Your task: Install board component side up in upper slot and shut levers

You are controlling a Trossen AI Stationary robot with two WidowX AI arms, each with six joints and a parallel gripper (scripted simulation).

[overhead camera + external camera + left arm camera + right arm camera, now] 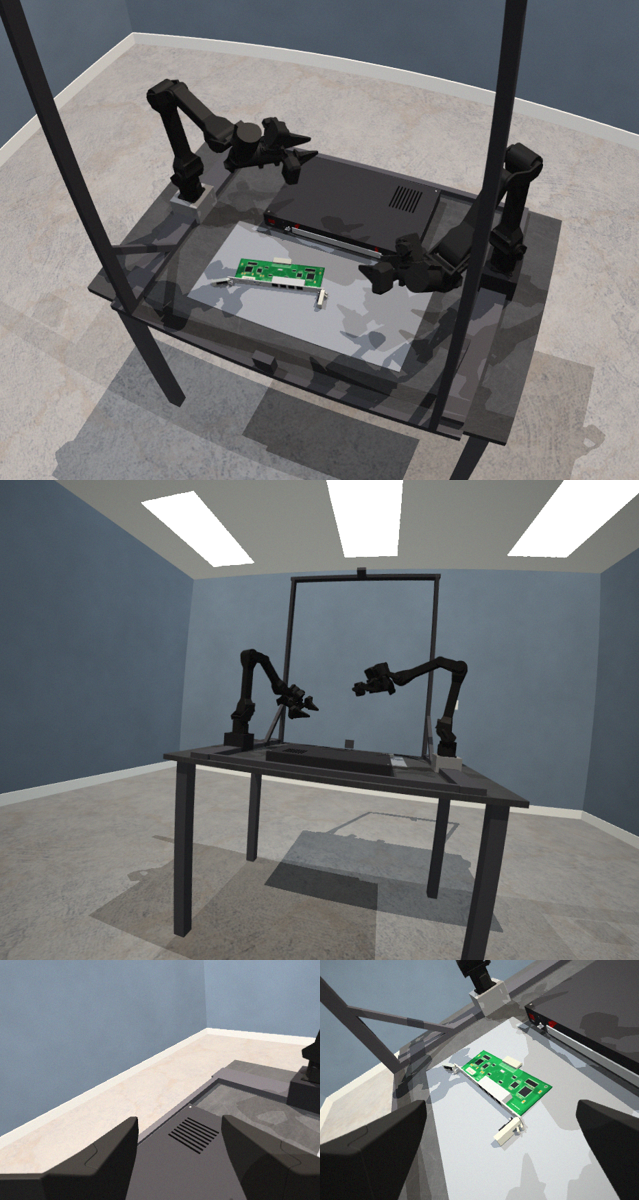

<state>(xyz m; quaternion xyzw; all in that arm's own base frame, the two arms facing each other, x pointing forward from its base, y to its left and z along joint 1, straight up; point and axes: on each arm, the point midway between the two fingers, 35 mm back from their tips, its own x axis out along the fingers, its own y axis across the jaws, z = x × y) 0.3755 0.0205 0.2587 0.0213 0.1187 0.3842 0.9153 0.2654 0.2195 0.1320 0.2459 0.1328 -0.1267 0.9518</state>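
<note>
The green board lies 31 cm below my left hand, 20 cm behind it and 2 cm to the left of it. From my left hand the other things lie so: pale grey mat 33 cm below, 17 cm behind, 7 cm to the right; then black enclosure 29 cm below, 10 cm ahead, 9 cm to the right.
</note>
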